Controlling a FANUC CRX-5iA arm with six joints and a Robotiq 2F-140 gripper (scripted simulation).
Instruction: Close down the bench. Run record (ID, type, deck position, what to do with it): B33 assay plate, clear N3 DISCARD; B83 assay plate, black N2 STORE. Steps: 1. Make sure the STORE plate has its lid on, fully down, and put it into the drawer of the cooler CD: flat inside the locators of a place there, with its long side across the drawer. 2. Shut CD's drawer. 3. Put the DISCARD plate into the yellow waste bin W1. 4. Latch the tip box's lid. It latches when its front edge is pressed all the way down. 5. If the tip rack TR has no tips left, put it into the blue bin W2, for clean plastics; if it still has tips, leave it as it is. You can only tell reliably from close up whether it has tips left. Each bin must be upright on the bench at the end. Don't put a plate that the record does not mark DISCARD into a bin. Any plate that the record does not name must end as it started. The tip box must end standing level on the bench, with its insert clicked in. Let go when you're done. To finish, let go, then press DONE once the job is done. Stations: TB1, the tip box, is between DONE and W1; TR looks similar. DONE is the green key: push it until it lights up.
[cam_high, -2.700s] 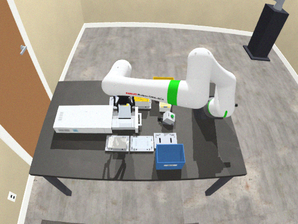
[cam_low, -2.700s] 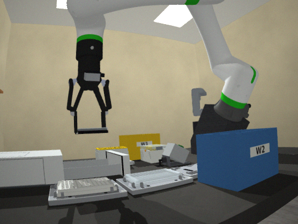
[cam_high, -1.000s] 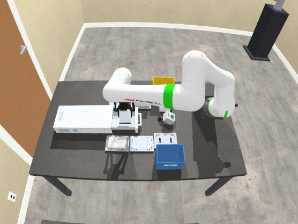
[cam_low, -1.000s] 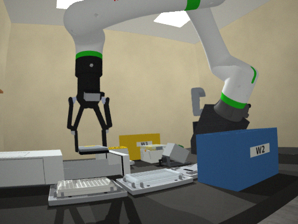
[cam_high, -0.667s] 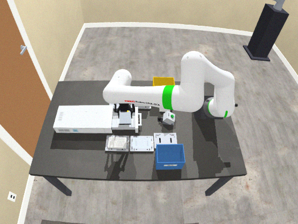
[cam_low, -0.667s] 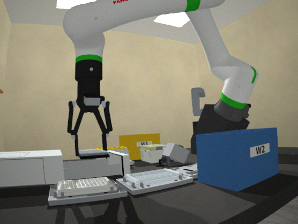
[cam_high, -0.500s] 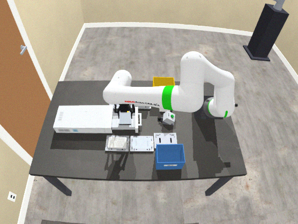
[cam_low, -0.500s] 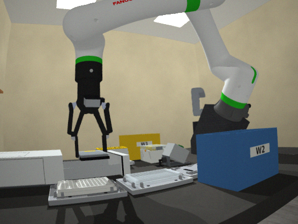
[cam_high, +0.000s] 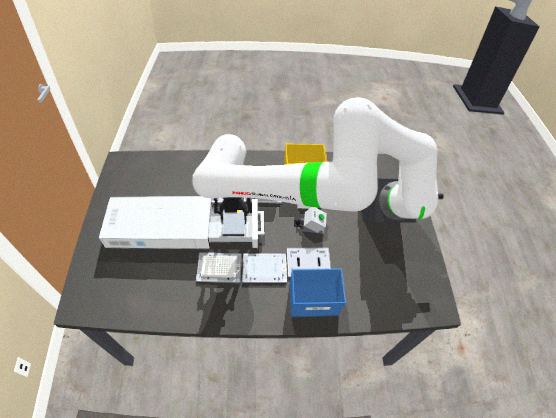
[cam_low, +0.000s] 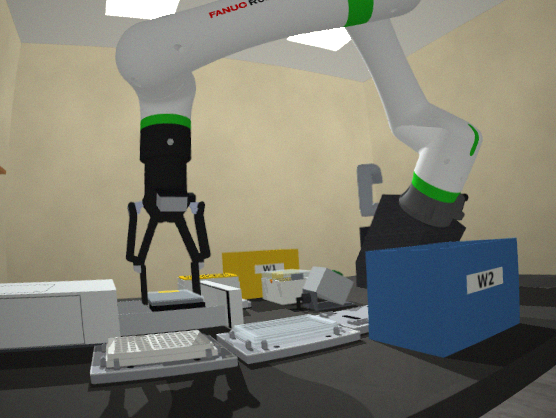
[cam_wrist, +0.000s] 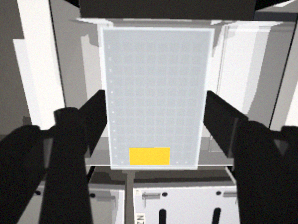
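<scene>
Now: the cooler drawer 40 mm ahead of my hand and 30 mm below it. Also, from my hand: cooler CD 180 mm ahead, 30 mm below; then translucent plate lid 20 mm below; then black assay plate 20 mm below.
</scene>
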